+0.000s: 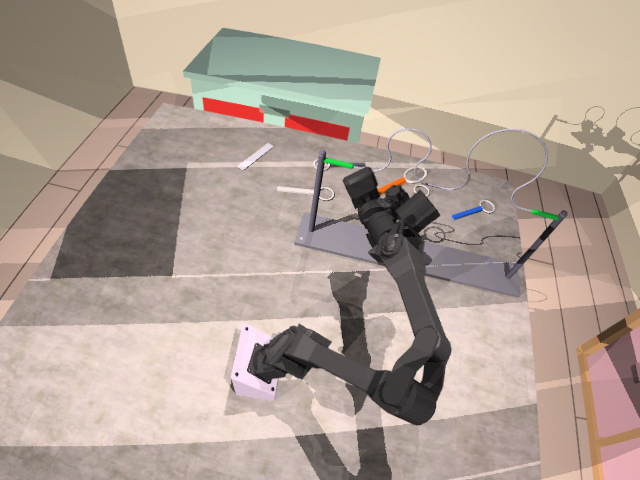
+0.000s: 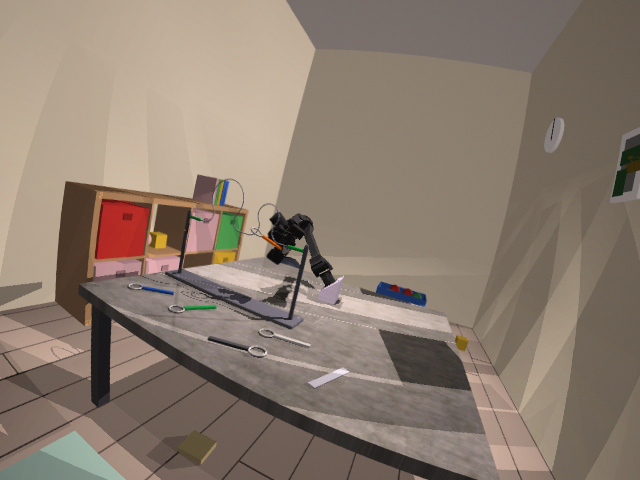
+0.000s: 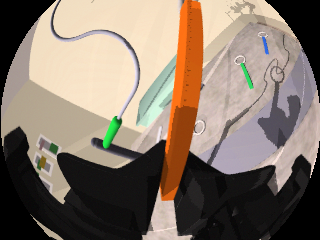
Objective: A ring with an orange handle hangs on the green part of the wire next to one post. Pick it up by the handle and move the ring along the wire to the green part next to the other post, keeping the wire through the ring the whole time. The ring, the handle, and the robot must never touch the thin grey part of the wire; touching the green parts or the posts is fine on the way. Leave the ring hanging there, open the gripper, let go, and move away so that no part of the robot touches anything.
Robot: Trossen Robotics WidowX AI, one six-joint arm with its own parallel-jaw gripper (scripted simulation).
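Note:
There is my gripper [image 1: 359, 191], and I find that same gripper in image 2 [image 2: 282, 254] as well as in image 3 [image 3: 168, 145].

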